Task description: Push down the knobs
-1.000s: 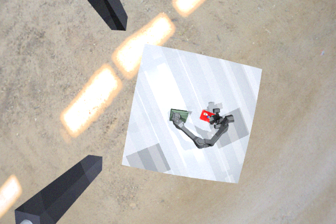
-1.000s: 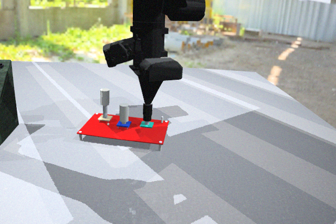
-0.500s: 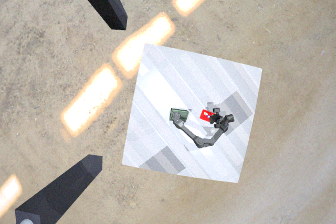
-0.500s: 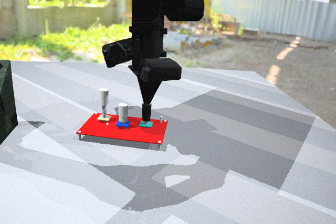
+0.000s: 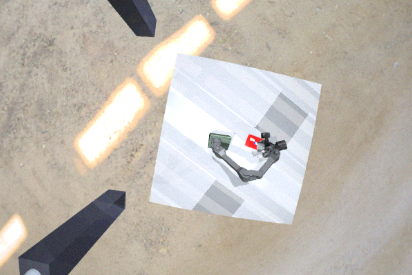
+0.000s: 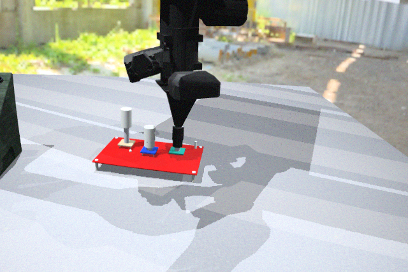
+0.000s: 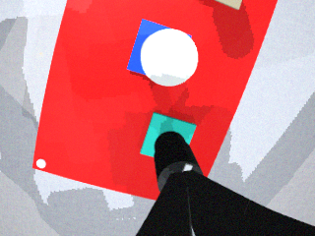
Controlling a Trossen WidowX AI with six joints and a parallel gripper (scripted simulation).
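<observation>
Right now my gripper tip is 5 cm past the grey knob, 1 cm to the left of it and 2 cm above it. From my gripper tip the other things lie so: blue potentiometer 5 cm behind, 1 cm to the right, 2 cm below; then black knob 1 cm below; then teal potentiometer 2 cm below.
</observation>
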